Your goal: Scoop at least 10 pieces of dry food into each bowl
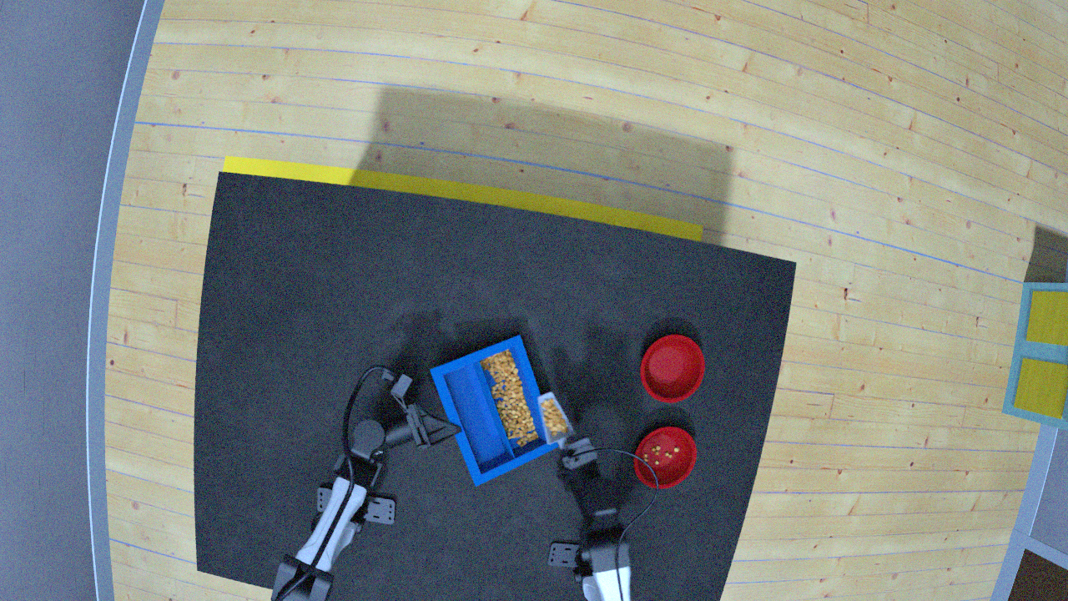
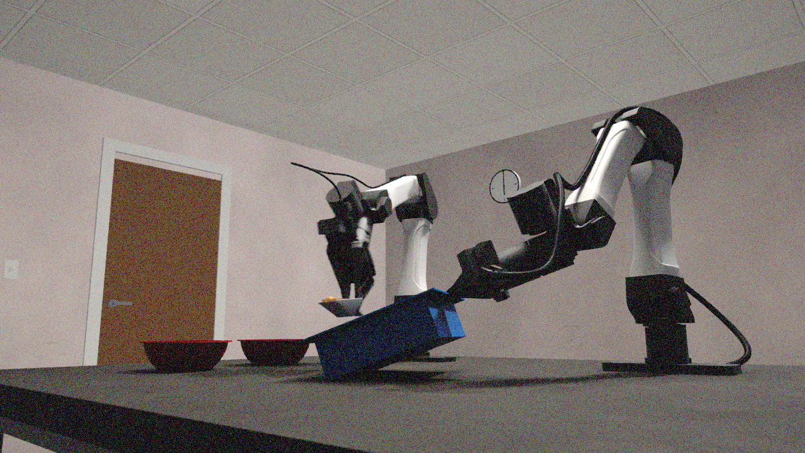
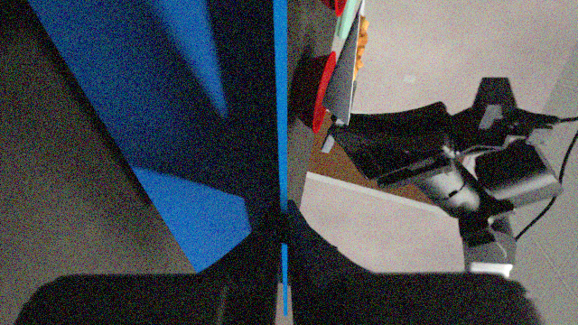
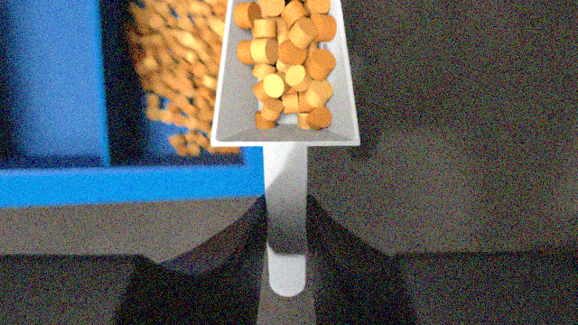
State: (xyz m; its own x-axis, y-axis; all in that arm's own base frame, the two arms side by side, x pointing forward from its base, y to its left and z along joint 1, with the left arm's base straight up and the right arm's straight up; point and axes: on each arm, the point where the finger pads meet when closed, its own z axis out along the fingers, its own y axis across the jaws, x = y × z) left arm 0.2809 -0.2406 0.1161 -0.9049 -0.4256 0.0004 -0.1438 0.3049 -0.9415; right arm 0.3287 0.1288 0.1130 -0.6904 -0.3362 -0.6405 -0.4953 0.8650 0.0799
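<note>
The blue box lies 7 cm to the right of my left hand, 5 cm below it and 5 cm ahead of it. Also, from my left hand: grey scoop: 21 cm to the right, 4 cm ahead, 1 cm below.
</note>
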